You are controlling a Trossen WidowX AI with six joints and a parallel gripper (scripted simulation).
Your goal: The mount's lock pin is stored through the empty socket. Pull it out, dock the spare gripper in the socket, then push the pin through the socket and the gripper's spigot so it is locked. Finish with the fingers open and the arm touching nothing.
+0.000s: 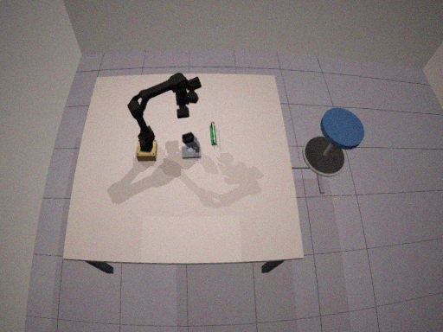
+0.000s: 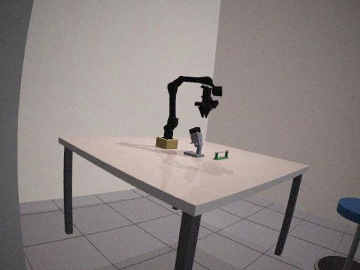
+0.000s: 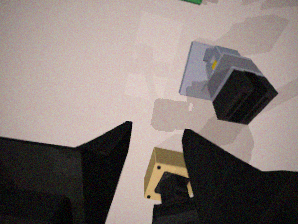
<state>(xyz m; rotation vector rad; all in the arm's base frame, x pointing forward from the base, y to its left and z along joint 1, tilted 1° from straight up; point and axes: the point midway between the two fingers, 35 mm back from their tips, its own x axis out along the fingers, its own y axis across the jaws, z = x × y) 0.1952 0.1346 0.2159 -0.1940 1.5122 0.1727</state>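
Right now my gripper tip is 22 cm above the green cradle, 17 cm short of it and 3 cm to the right of it. Round my gripper tip: spare gripper 12 cm below, 10 cm to the right, 6 cm ahead; then socket 19 cm below, 10 cm to the right, 7 cm ahead.
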